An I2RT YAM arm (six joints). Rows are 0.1 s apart.
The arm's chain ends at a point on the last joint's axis. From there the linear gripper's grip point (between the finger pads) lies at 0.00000 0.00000 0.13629 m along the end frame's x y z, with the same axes.
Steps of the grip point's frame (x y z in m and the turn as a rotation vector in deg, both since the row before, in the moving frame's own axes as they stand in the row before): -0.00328 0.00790 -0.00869 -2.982 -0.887 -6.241; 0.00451 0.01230 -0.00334 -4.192 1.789 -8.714; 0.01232 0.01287 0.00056 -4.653 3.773 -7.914; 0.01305 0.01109 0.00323 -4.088 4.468 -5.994; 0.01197 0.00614 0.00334 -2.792 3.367 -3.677; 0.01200 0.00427 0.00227 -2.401 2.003 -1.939; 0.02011 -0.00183 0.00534 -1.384 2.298 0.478
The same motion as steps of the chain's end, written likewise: -0.00156 0.00071 -0.00849 -2.982 -0.887 -6.241; -0.00048 0.00270 -0.00291 -4.192 1.789 -8.714; 0.00263 0.00248 0.00130 -4.653 3.773 -7.914; 0.00195 0.00196 0.00399 -4.088 4.468 -5.994; 0.00376 -0.00023 0.00374 -2.792 3.367 -3.677; 0.00714 -0.00136 0.00247 -2.401 2.003 -1.939; 0.01466 -0.00514 0.00549 -1.384 2.298 0.478
